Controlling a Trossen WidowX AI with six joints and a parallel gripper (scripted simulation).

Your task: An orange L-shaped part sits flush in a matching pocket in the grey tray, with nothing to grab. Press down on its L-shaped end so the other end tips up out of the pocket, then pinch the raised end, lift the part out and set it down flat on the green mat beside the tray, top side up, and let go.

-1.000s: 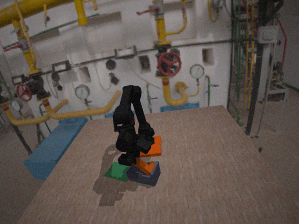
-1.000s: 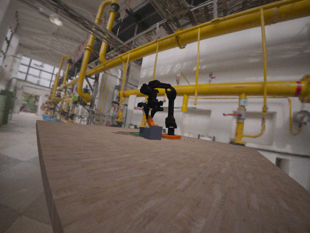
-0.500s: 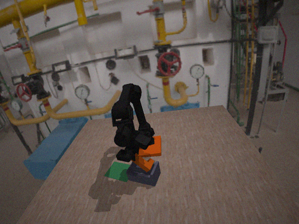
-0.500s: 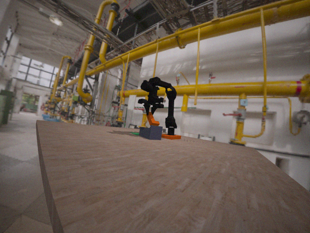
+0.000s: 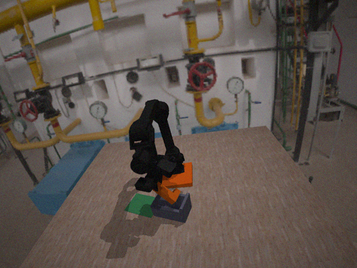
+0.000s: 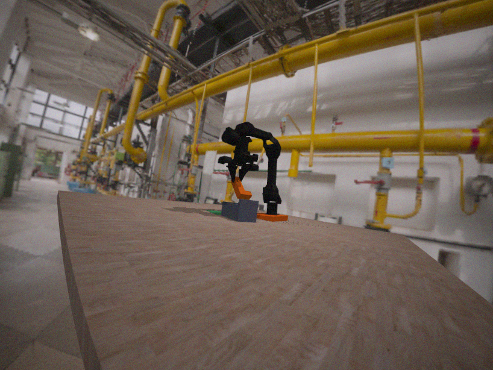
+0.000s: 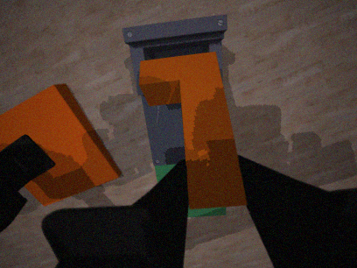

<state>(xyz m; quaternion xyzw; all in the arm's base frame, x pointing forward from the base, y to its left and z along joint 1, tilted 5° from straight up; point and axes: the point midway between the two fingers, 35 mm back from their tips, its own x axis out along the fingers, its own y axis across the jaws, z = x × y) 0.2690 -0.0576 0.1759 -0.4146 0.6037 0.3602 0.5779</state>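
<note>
The green mat is 170 mm below my gripper tip, 110 mm to the right of it and 70 mm behind it. From my gripper tip the other things lie so: orange L-shaped part 40 mm to the left, 30 mm below.
</note>
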